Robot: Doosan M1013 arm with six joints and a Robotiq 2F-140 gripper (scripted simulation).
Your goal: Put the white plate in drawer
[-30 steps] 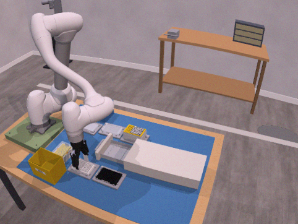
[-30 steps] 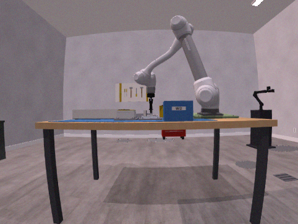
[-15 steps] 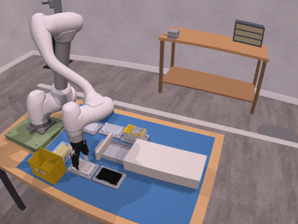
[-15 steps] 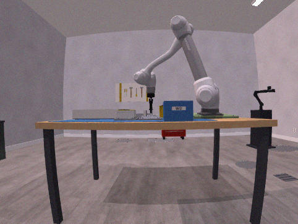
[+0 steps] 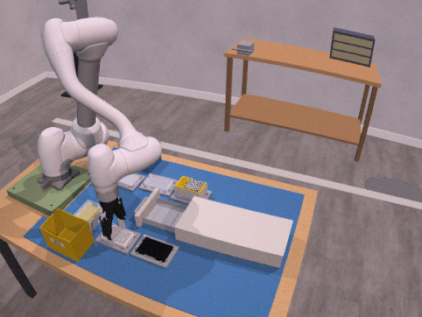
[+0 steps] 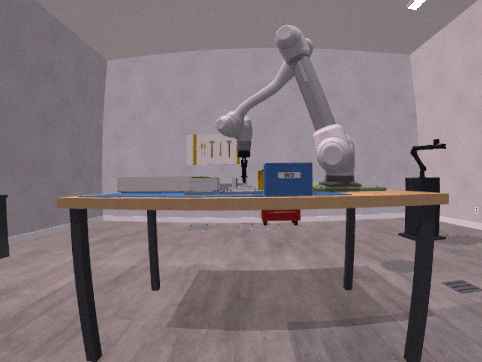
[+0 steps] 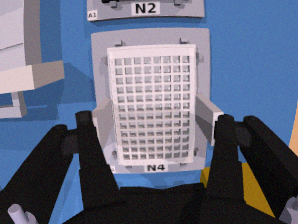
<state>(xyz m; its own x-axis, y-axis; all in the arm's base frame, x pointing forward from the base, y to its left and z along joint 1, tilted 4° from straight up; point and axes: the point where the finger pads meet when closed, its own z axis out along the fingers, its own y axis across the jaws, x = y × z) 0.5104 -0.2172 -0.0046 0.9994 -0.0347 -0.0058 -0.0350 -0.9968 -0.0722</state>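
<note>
Right now the nest is 30 mm below my hand. Round my hand: yellow bin: 180 mm behind, 120 mm to the right; then black plate: 180 mm ahead, 20 mm below; then white plate: 20 mm below.
</note>
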